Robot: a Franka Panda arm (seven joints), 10 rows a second.
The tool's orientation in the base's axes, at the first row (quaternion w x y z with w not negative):
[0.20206, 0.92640, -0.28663, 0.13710]
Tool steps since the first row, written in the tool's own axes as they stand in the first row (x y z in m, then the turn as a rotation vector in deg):
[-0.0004, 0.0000, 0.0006, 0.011, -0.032, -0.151]
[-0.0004, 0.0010, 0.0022, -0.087, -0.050, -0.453]
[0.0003, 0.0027, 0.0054, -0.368, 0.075, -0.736]
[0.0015, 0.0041, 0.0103, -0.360, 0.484, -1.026]
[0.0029, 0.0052, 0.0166, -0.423, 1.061, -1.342]
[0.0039, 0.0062, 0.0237, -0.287, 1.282, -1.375]
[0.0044, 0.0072, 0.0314, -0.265, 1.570, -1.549]
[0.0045, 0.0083, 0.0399, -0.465, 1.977, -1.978]
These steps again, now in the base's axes. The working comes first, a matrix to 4 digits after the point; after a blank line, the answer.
The tool's axes in the first row as the columns of a matrix, in the base's axes (used below as rounded here):
[0.7981, -0.5865, 0.1382]
[-0.4757, -0.7540, -0.4530]
[0.3699, 0.2958, -0.8808]

[-0.0002, -0.0001, -0.0007, 0.007, 0.087, 0.128]
[-0.0006, -0.0016, -0.0018, -0.103, 0.284, 0.352]
[-0.0006, -0.0046, -0.0038, -0.439, 0.452, 0.534]
[0.0002, -0.0085, -0.0073, -0.713, 0.271, 0.914]
[0.0016, -0.0128, -0.0120, -1.145, 0.009, 1.339]
[0.0028, -0.0173, -0.0176, -1.171, -0.207, 1.484]
[0.0036, -0.0217, -0.0239, -1.346, -0.356, 1.731]
[0.0042, -0.0265, -0.0310, -1.804, -0.373, 2.155]

